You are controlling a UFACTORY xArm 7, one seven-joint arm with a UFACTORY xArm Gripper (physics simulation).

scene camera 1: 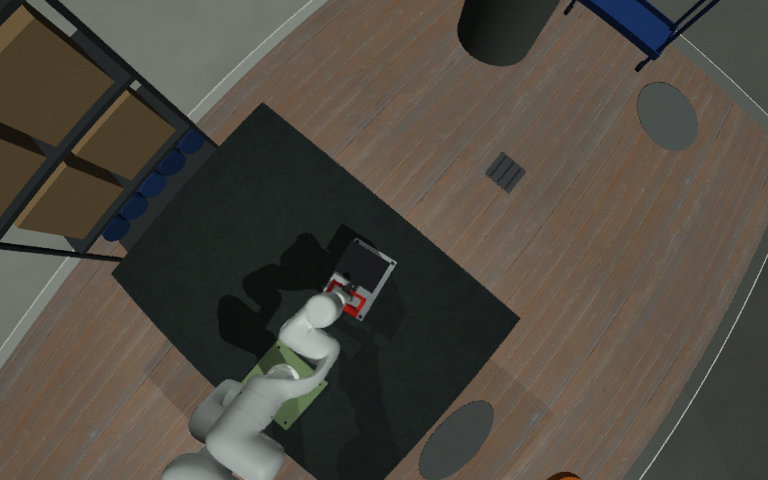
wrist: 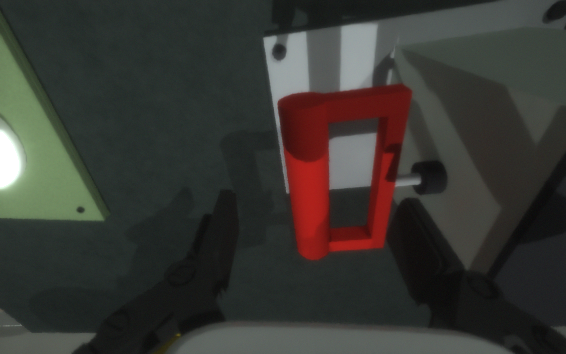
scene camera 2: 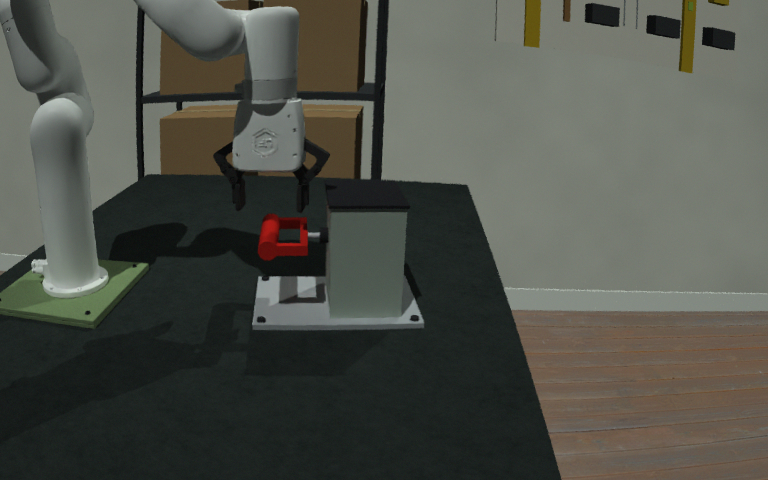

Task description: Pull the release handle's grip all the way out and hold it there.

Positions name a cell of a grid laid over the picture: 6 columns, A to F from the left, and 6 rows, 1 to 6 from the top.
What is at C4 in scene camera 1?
A light base plate.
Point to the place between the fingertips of my gripper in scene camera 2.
C3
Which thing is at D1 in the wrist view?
A light base plate.
